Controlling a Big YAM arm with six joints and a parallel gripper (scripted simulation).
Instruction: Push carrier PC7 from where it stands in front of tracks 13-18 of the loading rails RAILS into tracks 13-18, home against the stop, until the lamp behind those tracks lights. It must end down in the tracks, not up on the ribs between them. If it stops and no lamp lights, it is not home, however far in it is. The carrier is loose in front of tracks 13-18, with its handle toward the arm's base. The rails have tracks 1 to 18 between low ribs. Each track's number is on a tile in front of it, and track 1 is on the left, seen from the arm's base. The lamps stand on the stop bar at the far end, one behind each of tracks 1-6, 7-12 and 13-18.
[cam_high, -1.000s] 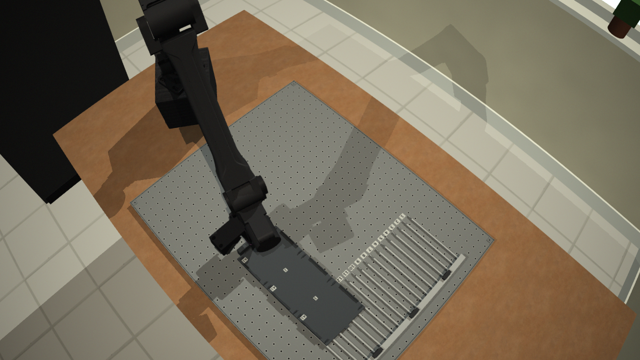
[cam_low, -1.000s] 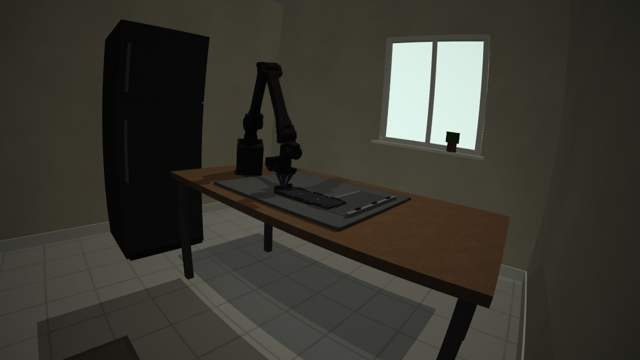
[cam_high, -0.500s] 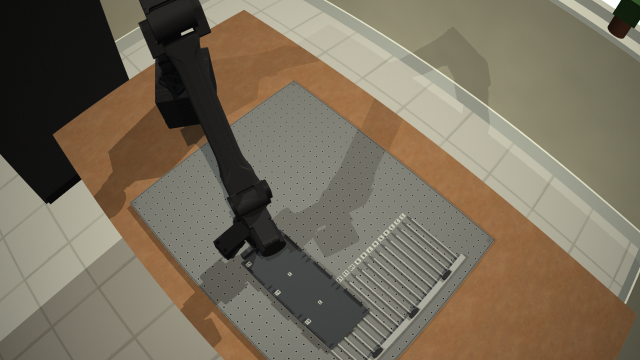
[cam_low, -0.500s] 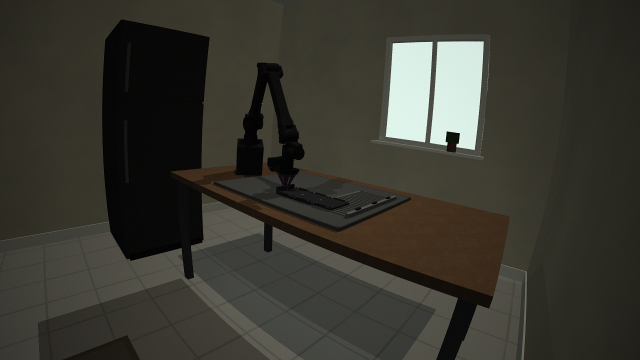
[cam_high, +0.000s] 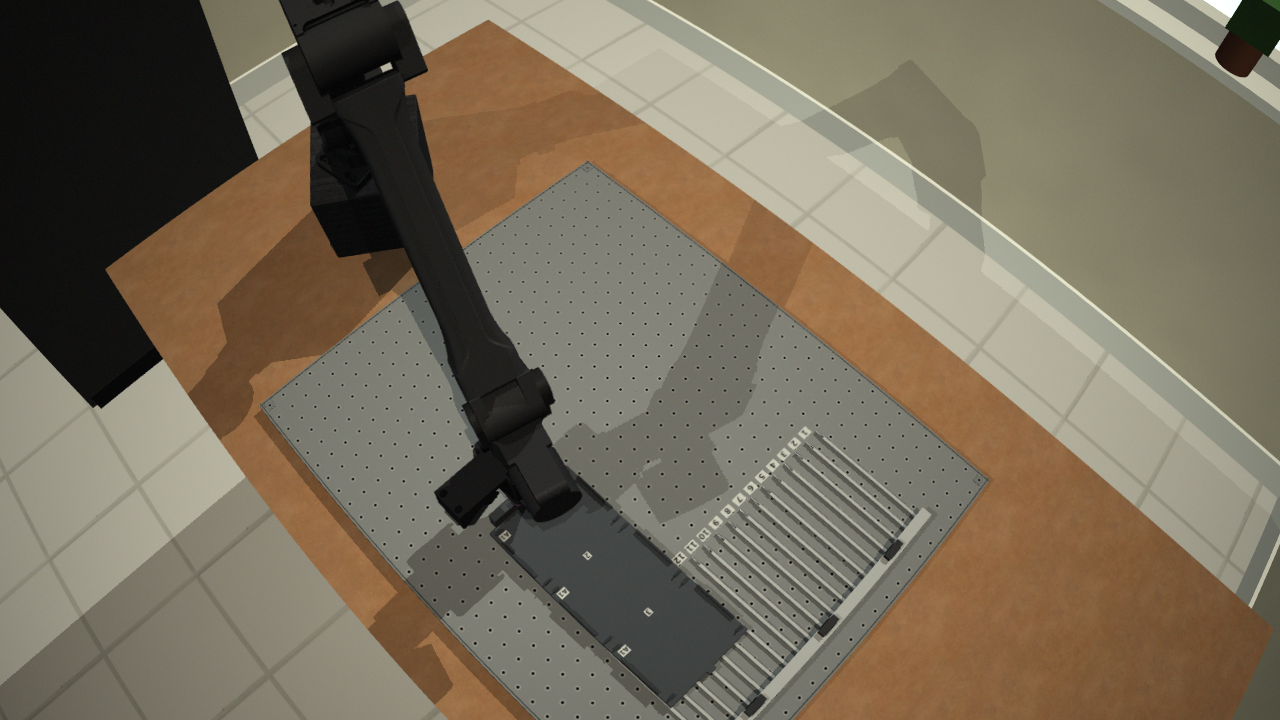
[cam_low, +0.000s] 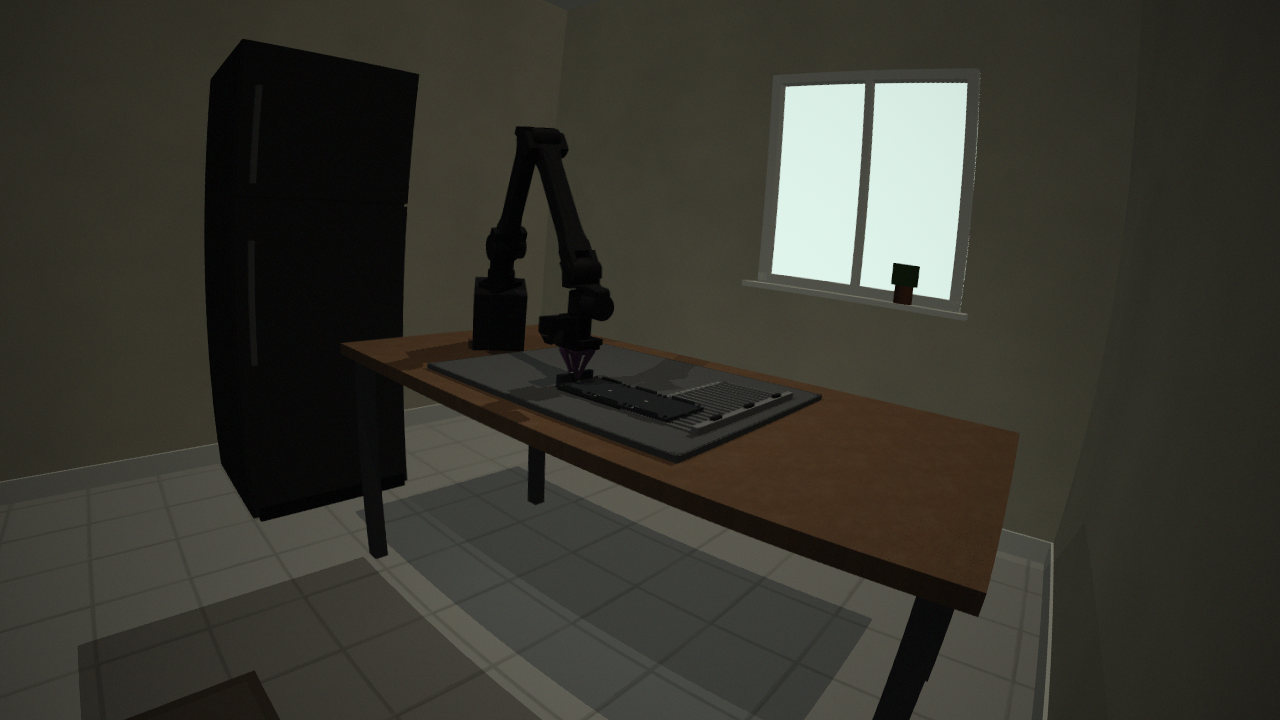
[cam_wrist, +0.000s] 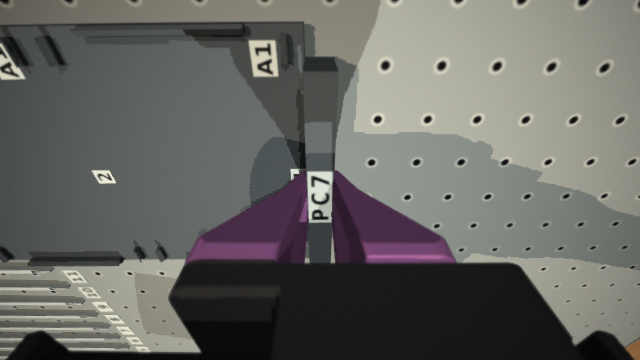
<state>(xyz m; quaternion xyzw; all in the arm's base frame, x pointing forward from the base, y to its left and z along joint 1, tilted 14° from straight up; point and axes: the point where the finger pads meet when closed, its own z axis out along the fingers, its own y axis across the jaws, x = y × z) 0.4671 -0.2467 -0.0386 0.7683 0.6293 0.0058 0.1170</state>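
My hand is 160 mm short of the carrier PC7, 30 mm to the left of it and 10 mm above it.
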